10 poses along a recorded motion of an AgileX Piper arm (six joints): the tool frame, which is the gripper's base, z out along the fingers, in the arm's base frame.
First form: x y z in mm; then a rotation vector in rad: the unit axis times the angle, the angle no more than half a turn.
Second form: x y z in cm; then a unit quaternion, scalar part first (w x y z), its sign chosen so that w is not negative. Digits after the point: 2 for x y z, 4 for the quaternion.
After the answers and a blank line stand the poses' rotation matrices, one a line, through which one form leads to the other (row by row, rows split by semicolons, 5 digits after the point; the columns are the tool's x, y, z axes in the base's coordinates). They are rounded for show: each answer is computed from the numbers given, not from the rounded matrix.
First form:
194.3, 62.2, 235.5, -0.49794, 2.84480, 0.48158
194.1, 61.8, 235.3, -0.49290, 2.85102, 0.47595
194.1, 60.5, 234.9, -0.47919, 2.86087, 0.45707
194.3, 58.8, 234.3, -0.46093, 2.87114, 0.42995
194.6, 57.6, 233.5, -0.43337, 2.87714, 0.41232
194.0, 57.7, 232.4, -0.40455, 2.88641, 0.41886
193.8, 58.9, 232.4, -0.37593, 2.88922, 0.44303
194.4, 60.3, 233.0, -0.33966, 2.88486, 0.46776
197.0, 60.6, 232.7, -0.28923, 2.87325, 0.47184
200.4, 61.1, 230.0, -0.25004, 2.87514, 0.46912
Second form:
19.43, 6.22, 23.55, 0.1066, -0.1691, 0.9661, 0.1635
19.41, 6.18, 23.53, 0.1045, -0.1672, 0.9670, 0.1614
19.41, 6.05, 23.49, 0.1024, -0.1623, 0.9691, 0.1548
19.43, 5.88, 23.43, 0.1009, -0.1560, 0.9718, 0.1455
19.46, 5.76, 23.35, 0.1013, -0.1467, 0.9740, 0.1396
19.40, 5.77, 23.24, 0.0984, -0.1367, 0.9755, 0.1416
19.38, 5.89, 23.24, 0.0971, -0.1270, 0.9757, 0.1496
19.44, 6.03, 23.30, 0.0995, -0.1149, 0.9756, 0.1582
19.70, 6.06, 23.27, 0.1076, -0.0983, 0.9763, 0.1603
20.04, 6.11, 23.00, 0.1086, -0.0850, 0.9775, 0.1595

-0.92007 -0.36159 0.15072; -0.29184 0.88932 0.35204; -0.26133 0.27992 -0.92377
-0.92226 -0.35706 0.14814; -0.28958 0.89198 0.34714; -0.25609 0.27726 -0.92604
-0.92635 -0.34633 0.14813; -0.28293 0.89935 0.33334; -0.24867 0.26687 -0.93110
-0.93098 -0.33255 0.15063; -0.27384 0.90897 0.31429; -0.24144 0.25135 -0.93730
-0.93643 -0.31408 0.15636; -0.25753 0.91798 0.30164; -0.23828 0.24220 -0.94051
-0.94327 -0.29459 0.15318; -0.23890 0.92254 0.30307; -0.23060 0.24929 -0.94058
-0.94890 -0.27681 0.15152; -0.21870 0.92299 0.31664; -0.22750 0.26732 -0.93637
-0.95380 -0.25563 0.15786; -0.19266 0.92356 0.33155; -0.23055 0.28581 -0.93014
-0.95755 -0.22636 0.17849; -0.15739 0.92928 0.33416; -0.24151 0.29188 -0.92546
-0.96194 -0.20085 0.18529; -0.13154 0.93467 0.33029; -0.23952 0.29334 -0.92551

